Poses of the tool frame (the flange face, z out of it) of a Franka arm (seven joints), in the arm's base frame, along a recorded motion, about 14 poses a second.
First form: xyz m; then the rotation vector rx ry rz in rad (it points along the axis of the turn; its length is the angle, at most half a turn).
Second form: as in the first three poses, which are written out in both.
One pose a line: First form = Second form
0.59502, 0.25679, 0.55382, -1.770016, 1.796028, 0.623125 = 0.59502, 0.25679, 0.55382, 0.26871, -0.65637, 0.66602, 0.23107
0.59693, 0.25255, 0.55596, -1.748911, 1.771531, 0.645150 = 0.59693, 0.25255, 0.55596, 0.28114, -0.65265, 0.66109, 0.24075
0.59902, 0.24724, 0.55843, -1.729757, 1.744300, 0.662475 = 0.59902, 0.24724, 0.55843, 0.29422, -0.64976, 0.65522, 0.24885
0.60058, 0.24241, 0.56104, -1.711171, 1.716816, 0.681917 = 0.60058, 0.24241, 0.56104, 0.30675, -0.64680, 0.64894, 0.25776
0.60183, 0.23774, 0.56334, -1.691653, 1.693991, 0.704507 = 0.60183, 0.23774, 0.56334, 0.31745, -0.64281, 0.64370, 0.26771
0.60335, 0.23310, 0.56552, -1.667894, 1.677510, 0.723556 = 0.60335, 0.23310, 0.56552, 0.32775, -0.63700, 0.64067, 0.27634
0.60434, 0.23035, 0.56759, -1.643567, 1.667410, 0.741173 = 0.60434, 0.23035, 0.56759, 0.33622, -0.63030, 0.63944, 0.28424
